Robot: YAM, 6 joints.
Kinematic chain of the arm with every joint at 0, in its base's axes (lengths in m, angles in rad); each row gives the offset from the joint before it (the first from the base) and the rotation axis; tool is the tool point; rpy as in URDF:
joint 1: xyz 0 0 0.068 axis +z
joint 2: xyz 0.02 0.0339 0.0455 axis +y
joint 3: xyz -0.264 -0.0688 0 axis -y
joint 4: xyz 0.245 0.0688 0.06 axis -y
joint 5: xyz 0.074 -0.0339 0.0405 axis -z
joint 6: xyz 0.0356 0 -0.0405 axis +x
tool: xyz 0 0 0 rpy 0 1.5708 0
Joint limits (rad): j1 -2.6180..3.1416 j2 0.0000..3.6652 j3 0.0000..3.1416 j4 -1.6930..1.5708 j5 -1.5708..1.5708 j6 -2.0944..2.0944
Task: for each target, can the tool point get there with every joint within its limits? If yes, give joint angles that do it. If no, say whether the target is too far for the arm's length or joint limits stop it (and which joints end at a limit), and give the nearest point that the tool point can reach.
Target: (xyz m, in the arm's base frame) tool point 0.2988 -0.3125 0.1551
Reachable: yes | joints -0.7707 2.2799 1.8272 -1.1788 0.4687 0.5159
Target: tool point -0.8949 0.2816 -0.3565
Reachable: no: too far | nearest point -0.5505 0.1732 -0.1717 | short by 0.406 m
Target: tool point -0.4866 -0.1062 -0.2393
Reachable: no: joint limits stop it (at a limit: joint 1) | nearest point -0.4866 -0.0356 -0.2393 | short by 0.071 m
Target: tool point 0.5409 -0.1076 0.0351
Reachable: yes | joints -0.1509 2.8185 2.2940 -0.6481 0.7816 -1.4367
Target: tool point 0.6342 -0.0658 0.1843
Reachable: yes | joints -0.1208 2.9441 2.7091 0.3998 -0.3174 -0.2315
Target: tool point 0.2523 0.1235 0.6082
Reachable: yes | joints 0.3412 1.6774 2.3950 -0.4251 -1.1134 -1.1449
